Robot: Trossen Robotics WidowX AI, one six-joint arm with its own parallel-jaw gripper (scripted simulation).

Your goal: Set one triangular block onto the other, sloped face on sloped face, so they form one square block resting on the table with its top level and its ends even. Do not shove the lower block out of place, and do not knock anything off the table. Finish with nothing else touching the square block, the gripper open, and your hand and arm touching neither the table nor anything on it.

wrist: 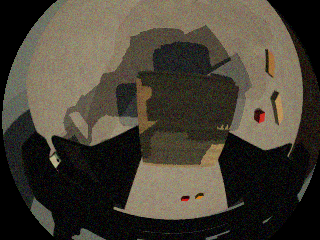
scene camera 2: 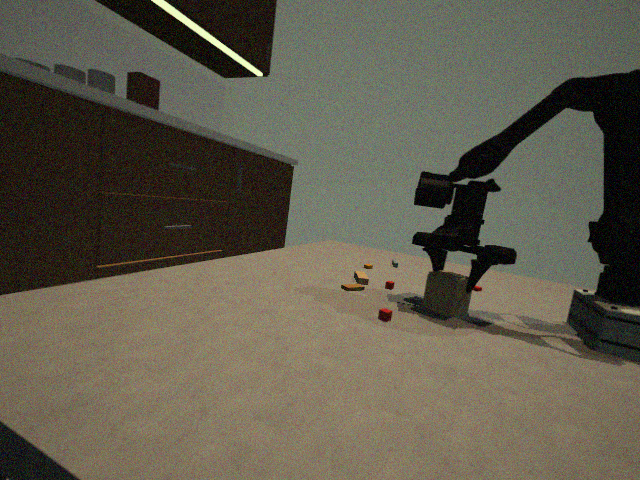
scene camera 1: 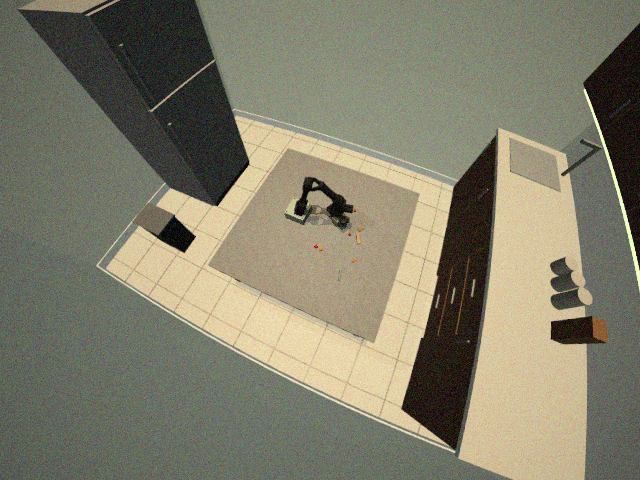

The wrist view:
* my gripper: 181,129
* triangular block: 183,121, held by my gripper
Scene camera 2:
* my gripper: 451,287
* triangular block: 444,296
